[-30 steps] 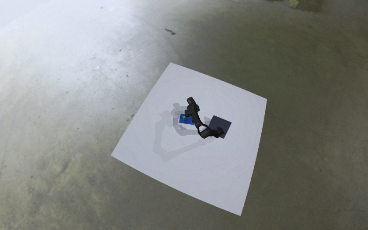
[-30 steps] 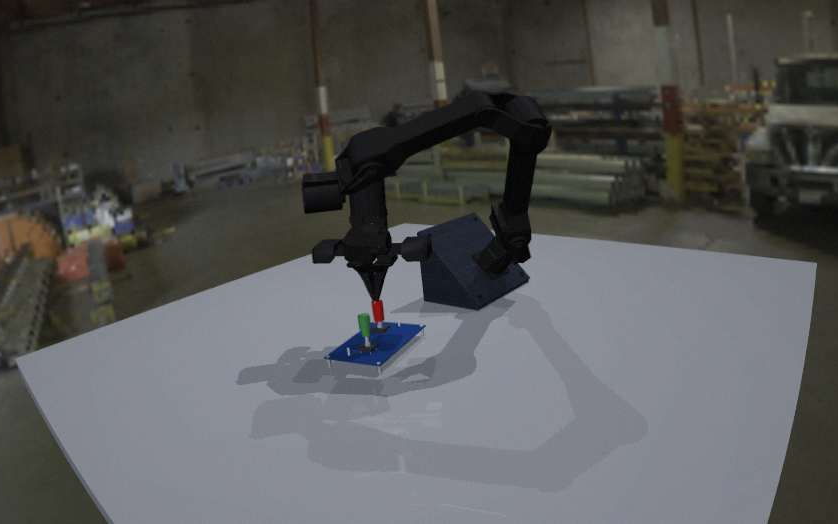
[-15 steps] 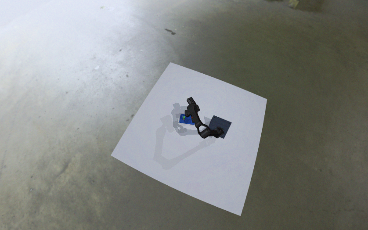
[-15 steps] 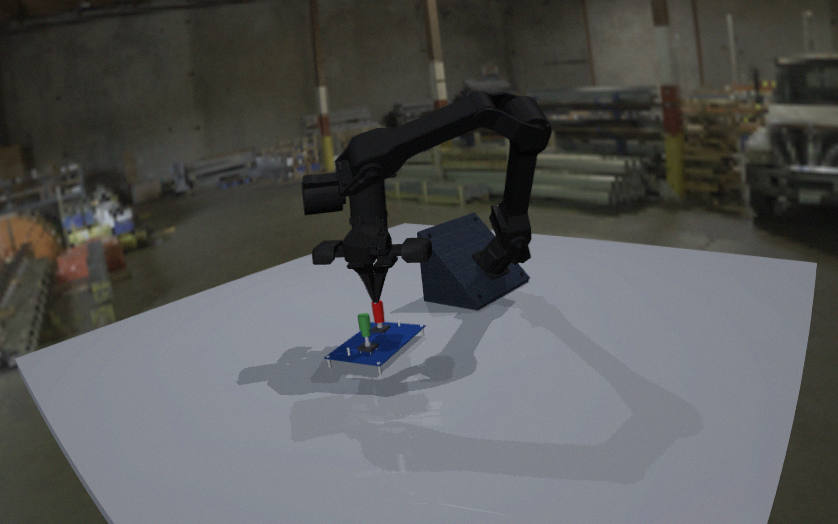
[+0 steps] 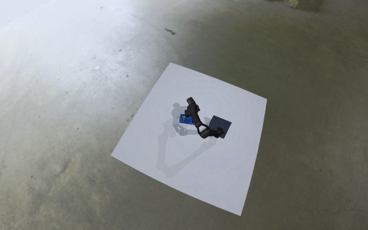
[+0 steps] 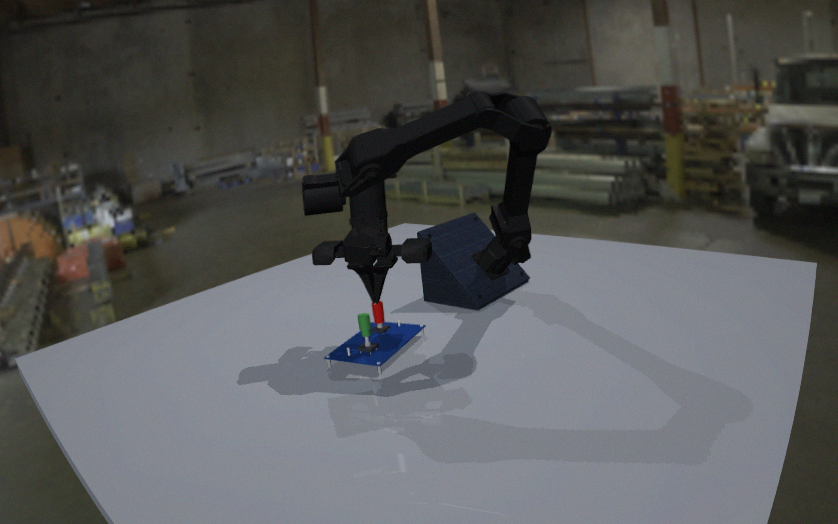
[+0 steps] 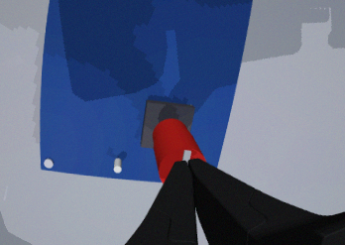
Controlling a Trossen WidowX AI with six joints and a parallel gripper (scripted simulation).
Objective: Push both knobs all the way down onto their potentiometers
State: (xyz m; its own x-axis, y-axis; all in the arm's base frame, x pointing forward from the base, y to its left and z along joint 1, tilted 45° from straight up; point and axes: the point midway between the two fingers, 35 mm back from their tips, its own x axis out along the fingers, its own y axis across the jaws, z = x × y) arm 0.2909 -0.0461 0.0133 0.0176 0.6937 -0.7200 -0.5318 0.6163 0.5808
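Now: gripper tip 10 mm above the red knob. Also, from my gripper tip: green knob: 70 mm ahead, 50 mm to the left, 10 mm below.
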